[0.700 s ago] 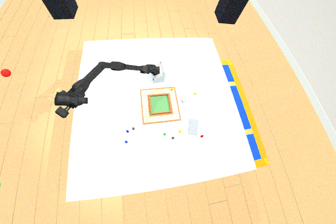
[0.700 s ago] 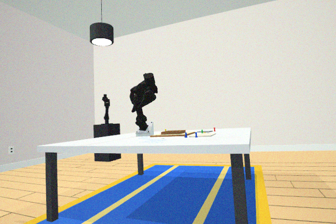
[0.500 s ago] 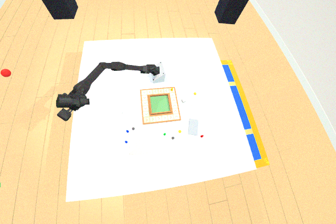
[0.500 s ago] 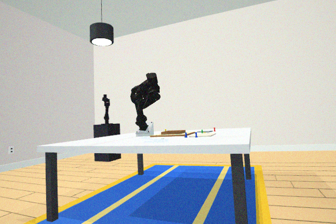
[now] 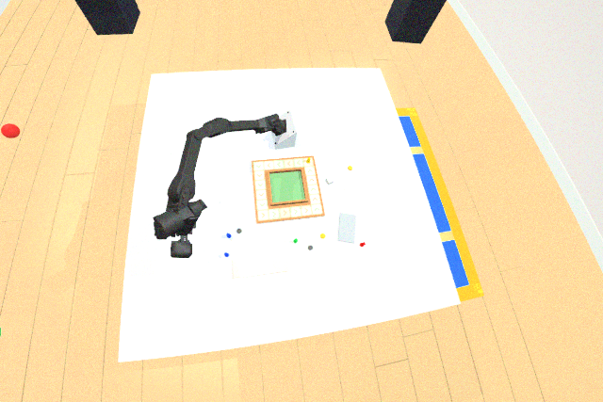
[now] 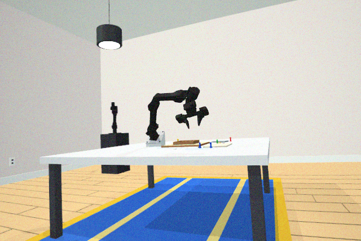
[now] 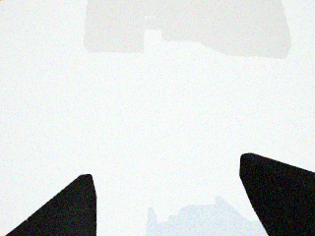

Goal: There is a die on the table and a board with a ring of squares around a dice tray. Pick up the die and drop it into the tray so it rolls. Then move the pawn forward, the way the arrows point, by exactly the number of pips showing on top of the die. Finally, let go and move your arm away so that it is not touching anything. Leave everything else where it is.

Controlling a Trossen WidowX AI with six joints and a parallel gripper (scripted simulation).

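Now: the white die 250 mm behind my gripper tip, 600 mm to the left of it and 120 mm below it. Also, from my gripper tip: green pawn 10 mm ahead, 420 mm to the left, 110 mm below; green dice tray 230 mm behind, 400 mm to the left, 120 mm below; yellow pawn 350 mm behind, 510 mm to the left, 100 mm below.
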